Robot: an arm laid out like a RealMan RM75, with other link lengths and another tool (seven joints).
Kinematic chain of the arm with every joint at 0, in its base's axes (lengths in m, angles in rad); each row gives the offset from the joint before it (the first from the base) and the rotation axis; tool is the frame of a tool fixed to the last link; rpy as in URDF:
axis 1: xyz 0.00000 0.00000 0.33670 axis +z
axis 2: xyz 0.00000 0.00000 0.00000 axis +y
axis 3: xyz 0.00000 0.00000 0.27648 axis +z
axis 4: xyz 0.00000 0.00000 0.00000 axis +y
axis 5: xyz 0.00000 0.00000 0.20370 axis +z
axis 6: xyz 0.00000 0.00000 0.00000 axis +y
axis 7: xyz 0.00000 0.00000 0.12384 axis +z
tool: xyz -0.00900 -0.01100 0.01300 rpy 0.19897 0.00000 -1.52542
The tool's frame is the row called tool.
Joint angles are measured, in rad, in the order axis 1, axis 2, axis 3, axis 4, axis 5, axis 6, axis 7. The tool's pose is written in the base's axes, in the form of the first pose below.
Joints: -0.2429 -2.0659 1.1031 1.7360 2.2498 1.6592 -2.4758
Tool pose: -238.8 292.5 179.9 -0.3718 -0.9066 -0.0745 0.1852
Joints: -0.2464 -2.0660 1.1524 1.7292 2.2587 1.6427 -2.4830
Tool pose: -234.6 293.9 170.3 -0.3811 -0.9038 -0.0613 0.1850
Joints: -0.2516 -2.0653 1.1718 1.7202 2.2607 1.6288 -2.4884
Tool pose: -232.8 296.1 166.3 -0.3835 -0.9031 -0.0587 0.1840
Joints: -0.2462 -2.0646 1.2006 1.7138 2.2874 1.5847 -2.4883
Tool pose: -235.1 299.4 163.1 -0.3831 -0.8998 -0.0631 0.1990
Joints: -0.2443 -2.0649 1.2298 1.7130 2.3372 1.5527 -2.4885
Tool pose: -238.3 302.2 160.8 -0.3832 -0.8942 -0.0607 0.2232
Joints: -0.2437 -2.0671 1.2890 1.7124 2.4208 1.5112 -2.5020
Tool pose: -241.3 305.4 154.3 -0.3843 -0.8847 -0.0496 0.2592
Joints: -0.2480 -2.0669 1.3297 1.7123 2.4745 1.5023 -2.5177
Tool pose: -242.0 306.2 149.5 -0.3856 -0.8784 -0.0354 0.2800
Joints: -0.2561 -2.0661 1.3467 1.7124 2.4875 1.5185 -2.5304
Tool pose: -240.0 305.4 146.4 -0.3868 -0.8777 -0.0227 0.2819
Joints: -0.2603 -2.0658 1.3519 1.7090 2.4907 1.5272 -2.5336
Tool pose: -239.7 304.9 144.9 -0.3870 -0.8779 -0.0162 0.2815
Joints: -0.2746 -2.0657 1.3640 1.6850 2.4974 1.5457 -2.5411
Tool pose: -240.5 304.5 139.3 -0.3847 -0.8802 0.0027 0.2780
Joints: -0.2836 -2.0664 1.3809 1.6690 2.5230 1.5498 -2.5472
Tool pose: -242.4 304.9 135.4 -0.3827 -0.8784 0.0164 0.2857
